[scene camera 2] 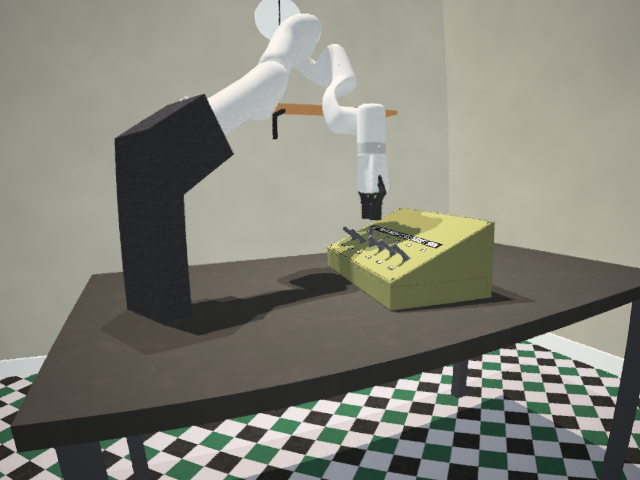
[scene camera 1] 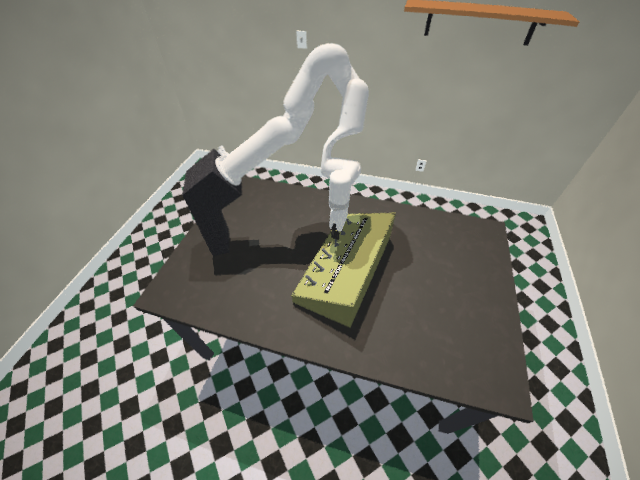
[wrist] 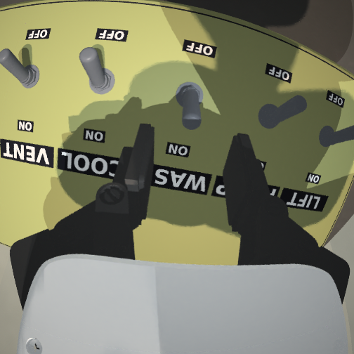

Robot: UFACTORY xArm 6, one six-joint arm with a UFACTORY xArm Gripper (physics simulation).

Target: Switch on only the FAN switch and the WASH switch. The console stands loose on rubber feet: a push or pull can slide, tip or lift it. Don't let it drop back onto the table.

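Pixels of known places: gripper, fingertip midpoint: (scene camera 2: pixel 371 219) (scene camera 1: pixel 336 234); arm's base at its link origin: (scene camera 2: pixel 199 128) (scene camera 1: pixel 227 171).
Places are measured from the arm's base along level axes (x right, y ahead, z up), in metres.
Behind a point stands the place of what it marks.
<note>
The yellow-green console (scene camera 1: pixel 374 268) {x -0.204, y 0.591, z -0.311 m} (scene camera 2: pixel 439 286) {x 0.069, y 0.523, z -0.354 m} (wrist: pixel 185 245) sits on the table with its sloped panel up. My gripper (scene camera 1: pixel 334 236) {x -0.192, y 0.398, z -0.234 m} (scene camera 2: pixel 371 217) {x -0.192, y 0.398, z -0.234 m} (wrist: pixel 191 148) is partly open and empty, above the panel. In the wrist view its fingers stand apart on both sides of the WASH switch (wrist: pixel 190 110), whose grey lever tilts toward its ON label. The WASH name label (wrist: pixel 181 179) is partly covered by a finger. No FAN label shows in the wrist view, and labels are too small to read in the scene views, so I cannot tell the FAN switch's state.
In the wrist view the COOL switch (wrist: pixel 94 67) and VENT switch (wrist: pixel 19 67) lean toward OFF. A switch with a mostly hidden label (wrist: pixel 284 112) leans up and right, and the LIFT switch (wrist: pixel 339 135) is at the right edge. The brown table (scene camera 1: pixel 444 320) {x -0.239, y 0.917, z -0.396 m} (scene camera 2: pixel 258 351) {x 0.307, y 0.180, z -0.395 m} supports the console.
</note>
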